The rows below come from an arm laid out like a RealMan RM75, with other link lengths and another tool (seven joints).
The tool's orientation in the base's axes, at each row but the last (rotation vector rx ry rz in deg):
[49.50, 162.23, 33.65]
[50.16, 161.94, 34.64]
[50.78, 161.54, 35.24]
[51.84, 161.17, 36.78]
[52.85, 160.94, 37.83]
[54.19, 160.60, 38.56]
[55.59, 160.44, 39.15]
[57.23, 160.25, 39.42]
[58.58, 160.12, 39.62]
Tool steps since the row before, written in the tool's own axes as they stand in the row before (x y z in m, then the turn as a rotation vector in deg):
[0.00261, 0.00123, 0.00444, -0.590, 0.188, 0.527]
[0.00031, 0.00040, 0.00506, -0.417, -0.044, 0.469]
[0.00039, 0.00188, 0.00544, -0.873, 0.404, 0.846]
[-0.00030, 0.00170, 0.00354, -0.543, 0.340, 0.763]
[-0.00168, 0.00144, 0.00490, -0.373, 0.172, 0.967]
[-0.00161, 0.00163, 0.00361, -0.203, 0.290, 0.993]
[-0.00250, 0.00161, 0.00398, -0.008, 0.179, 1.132]
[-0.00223, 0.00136, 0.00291, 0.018, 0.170, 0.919]
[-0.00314, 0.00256, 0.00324, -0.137, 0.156, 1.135]
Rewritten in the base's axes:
[-0.00053, 0.00385, -0.00359, 0.705, -0.014, -0.405]
[0.00111, 0.00219, -0.00445, 0.429, -0.110, -0.447]
[0.00193, 0.00349, -0.00417, 1.125, 0.093, -0.606]
[0.00198, 0.00234, -0.00247, 0.802, 0.207, -0.553]
[0.00329, 0.00186, -0.00382, 0.623, 0.261, -0.805]
[0.00304, 0.00155, -0.00258, 0.558, 0.456, -0.769]
[0.00382, 0.00112, -0.00297, 0.373, 0.551, -0.933]
[0.00321, 0.00066, -0.00214, 0.298, 0.479, -0.745]
[0.00469, 0.00099, -0.00199, 0.459, 0.455, -0.956]

